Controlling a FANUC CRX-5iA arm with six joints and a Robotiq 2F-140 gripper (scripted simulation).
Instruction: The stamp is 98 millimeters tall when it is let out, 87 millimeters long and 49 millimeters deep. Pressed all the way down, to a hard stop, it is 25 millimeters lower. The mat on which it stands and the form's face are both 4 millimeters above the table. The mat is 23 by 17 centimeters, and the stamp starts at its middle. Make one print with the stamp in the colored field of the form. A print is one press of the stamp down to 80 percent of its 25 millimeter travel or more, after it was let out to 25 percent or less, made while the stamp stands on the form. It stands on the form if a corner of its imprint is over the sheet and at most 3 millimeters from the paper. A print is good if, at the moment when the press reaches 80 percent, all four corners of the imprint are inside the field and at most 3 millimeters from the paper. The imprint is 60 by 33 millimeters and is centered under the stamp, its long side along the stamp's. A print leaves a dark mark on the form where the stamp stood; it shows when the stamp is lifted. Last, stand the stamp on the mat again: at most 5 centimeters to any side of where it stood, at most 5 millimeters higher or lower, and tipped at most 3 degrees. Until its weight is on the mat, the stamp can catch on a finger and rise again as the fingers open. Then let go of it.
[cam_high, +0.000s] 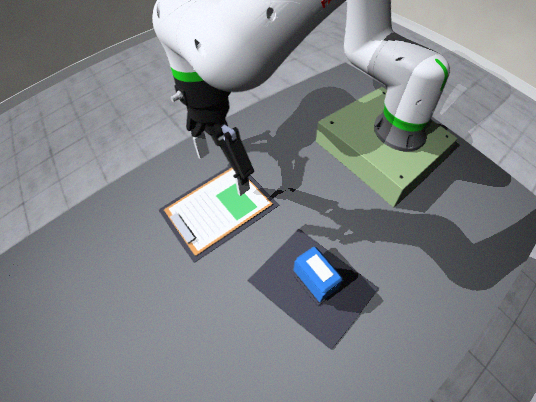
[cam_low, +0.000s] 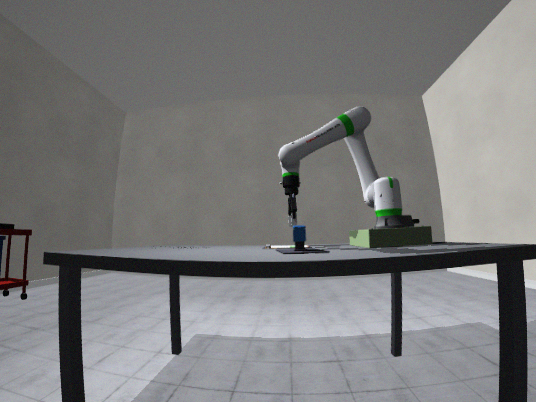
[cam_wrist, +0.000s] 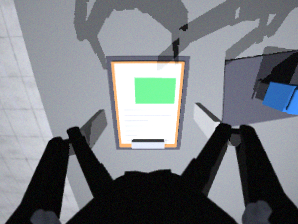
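The blue stamp is 300 mm to the left of my hand, 70 mm below it and 30 mm ahead of it. The rest, counted from my hand: dark mat 300 mm to the left, 120 mm below, 30 mm ahead.
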